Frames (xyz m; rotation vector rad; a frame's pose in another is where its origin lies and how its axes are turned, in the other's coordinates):
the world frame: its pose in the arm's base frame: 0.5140 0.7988 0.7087 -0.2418 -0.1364 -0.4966
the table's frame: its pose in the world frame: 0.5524 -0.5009 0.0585 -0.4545 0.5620 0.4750
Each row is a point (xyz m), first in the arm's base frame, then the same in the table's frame.
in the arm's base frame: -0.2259 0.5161 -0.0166
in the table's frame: -0.4217 0.8955 -1.0385
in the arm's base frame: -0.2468 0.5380 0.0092
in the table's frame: -0.4572 0.9019 -1.0217
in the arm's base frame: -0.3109 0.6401 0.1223
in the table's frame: -0.5911 0.9338 -0.9302
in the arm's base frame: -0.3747 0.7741 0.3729
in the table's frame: -0.8001 0.9211 -0.7277
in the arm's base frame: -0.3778 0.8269 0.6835
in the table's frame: -0.9682 0.8043 -0.4882
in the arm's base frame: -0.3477 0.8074 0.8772
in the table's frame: -1.0336 0.6849 -0.3459
